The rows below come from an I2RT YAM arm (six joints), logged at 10 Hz.
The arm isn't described. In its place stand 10 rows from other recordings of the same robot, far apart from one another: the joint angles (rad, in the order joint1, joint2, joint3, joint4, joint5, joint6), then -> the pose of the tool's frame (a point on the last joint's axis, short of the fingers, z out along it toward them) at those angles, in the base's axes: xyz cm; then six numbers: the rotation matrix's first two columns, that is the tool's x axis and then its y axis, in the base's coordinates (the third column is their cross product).
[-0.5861, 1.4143, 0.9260, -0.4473, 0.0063, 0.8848] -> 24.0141 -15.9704 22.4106 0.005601 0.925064 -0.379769 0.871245 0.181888 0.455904
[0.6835, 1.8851, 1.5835, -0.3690, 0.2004, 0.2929] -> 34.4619 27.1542 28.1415 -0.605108 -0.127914 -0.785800 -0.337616 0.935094 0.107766
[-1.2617, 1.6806, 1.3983, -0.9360, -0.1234, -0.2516] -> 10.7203 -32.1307 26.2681 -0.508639 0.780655 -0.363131 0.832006 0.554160 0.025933
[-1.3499, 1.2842, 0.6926, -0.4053, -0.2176, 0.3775] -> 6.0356 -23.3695 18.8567 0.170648 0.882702 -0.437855 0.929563 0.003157 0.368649
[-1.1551, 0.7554, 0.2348, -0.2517, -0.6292, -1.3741] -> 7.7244 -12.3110 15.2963 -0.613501 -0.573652 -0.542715 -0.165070 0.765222 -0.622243
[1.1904, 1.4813, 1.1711, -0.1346, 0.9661, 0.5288] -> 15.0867 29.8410 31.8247 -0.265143 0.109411 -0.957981 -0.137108 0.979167 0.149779
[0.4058, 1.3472, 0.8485, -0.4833, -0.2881, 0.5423] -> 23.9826 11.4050 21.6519 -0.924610 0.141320 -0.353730 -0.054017 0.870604 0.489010
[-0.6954, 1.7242, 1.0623, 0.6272, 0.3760, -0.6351] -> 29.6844 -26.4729 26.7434 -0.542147 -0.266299 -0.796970 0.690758 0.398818 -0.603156
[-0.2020, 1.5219, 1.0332, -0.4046, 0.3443, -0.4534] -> 31.0082 -7.5768 23.1375 -0.859698 -0.244815 -0.448313 0.021767 0.859310 -0.510992
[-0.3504, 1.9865, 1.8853, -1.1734, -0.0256, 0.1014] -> 38.3903 -13.9339 28.5142 -0.859694 0.421943 -0.287907 0.425352 0.903421 0.053903
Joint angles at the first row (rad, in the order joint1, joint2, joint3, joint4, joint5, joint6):
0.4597 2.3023 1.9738 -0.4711 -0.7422 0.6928
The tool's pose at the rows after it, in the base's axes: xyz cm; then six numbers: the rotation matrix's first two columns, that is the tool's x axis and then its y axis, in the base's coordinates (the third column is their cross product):
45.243 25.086 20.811 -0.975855 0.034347 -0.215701 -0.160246 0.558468 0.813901
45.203 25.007 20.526 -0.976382 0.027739 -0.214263 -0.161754 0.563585 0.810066
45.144 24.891 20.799 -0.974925 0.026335 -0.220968 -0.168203 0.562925 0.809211
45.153 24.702 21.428 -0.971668 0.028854 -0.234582 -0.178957 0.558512 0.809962
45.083 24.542 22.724 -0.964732 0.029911 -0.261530 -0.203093 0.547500 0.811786
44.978 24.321 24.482 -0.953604 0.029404 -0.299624 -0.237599 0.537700 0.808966
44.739 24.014 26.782 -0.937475 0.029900 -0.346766 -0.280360 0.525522 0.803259
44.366 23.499 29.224 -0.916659 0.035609 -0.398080 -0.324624 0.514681 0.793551
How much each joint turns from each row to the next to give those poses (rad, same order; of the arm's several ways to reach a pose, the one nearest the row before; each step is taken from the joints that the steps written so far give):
0.0000 0.0075 -0.0118 -0.0038 -0.0014 -0.0112
-0.0011 0.0019 -0.0046 -0.0060 0.0001 -0.0115
-0.0015 -0.0072 -0.0023 -0.0023 -0.0001 -0.0055
-0.0034 -0.0109 0.0030 -0.0008 -0.0007 -0.0032
-0.0023 -0.0198 0.0104 -0.0025 -0.0027 -0.0050
-0.0030 -0.0230 0.0224 -0.0139 0.0004 -0.0137
-0.0034 -0.0295 0.0309 -0.0201 0.0007 -0.0163
-0.0059 -0.0356 0.0258 -0.0162 0.0032 -0.0165

